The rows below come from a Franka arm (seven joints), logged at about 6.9 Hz.
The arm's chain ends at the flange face. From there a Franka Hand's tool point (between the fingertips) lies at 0.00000 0.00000 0.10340 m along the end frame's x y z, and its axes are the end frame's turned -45 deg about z.
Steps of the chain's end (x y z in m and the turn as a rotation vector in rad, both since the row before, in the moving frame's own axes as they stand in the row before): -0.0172, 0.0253, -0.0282, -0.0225, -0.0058, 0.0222; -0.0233, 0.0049, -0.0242, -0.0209, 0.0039, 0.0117; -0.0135, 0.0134, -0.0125, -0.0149, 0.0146, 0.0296
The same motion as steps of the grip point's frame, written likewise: -0.0321, 0.0069, -0.0282, -0.0118, -0.0200, 0.0222; -0.0212, -0.0112, -0.0242, -0.0175, -0.0120, 0.0117; -0.0191, 0.0021, -0.0125, -0.0209, -0.0002, 0.0296
